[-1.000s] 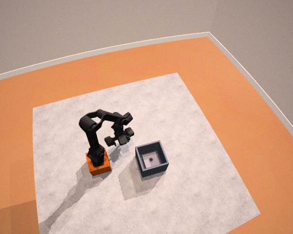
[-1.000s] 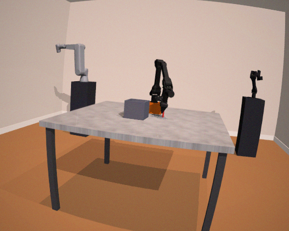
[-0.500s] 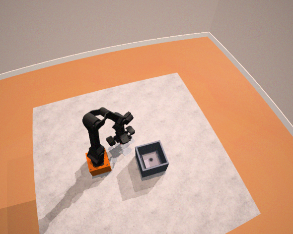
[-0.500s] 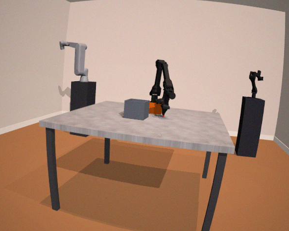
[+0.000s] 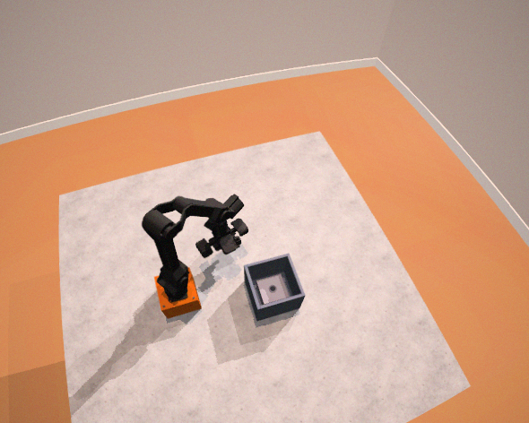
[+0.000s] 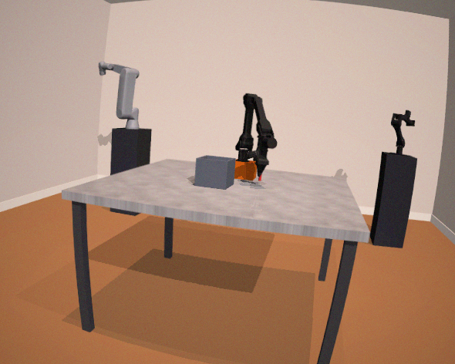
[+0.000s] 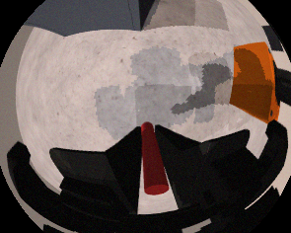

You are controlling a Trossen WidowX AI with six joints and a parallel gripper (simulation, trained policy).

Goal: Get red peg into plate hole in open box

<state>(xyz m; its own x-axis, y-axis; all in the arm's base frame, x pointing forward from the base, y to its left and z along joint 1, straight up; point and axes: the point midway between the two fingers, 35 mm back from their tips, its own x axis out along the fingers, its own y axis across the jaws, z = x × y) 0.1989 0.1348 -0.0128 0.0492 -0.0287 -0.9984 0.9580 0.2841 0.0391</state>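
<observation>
Right now the plate is 200 mm to the right of my gripper tip and 120 mm ahead of it. Round my gripper tip: red peg (20 mm above, 10 mm to the left).
</observation>
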